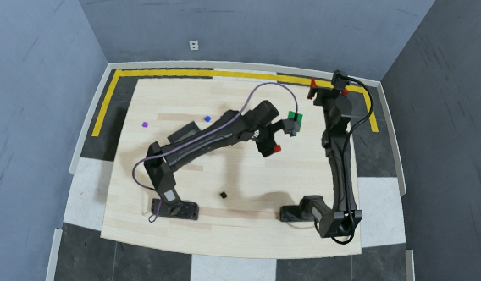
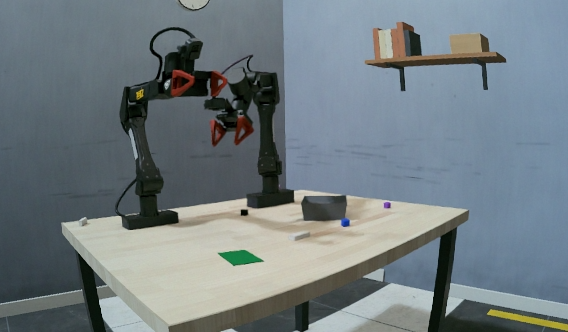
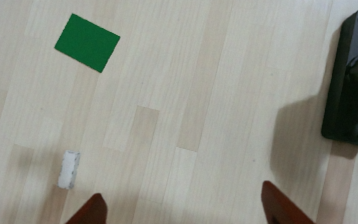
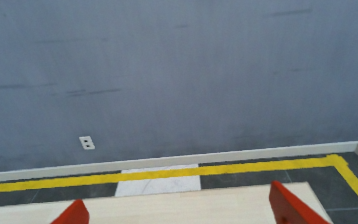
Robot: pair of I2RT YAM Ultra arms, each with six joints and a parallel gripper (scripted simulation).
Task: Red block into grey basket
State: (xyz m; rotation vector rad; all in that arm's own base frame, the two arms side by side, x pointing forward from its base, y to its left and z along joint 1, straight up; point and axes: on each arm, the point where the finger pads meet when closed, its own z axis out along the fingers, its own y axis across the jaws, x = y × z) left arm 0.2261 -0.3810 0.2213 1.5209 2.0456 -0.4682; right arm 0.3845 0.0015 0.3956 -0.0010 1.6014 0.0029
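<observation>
My left gripper is now 480 mm to the right of the red block, 250 mm above it and 20 mm past it. From my left hand the other things lie so: flat green patch 260 mm below, 240 mm ahead, 150 mm to the right; grey basket 340 mm to the left, 240 mm below, 80 mm ahead; black block 250 mm below, 180 mm to the left, 140 mm behind.
</observation>
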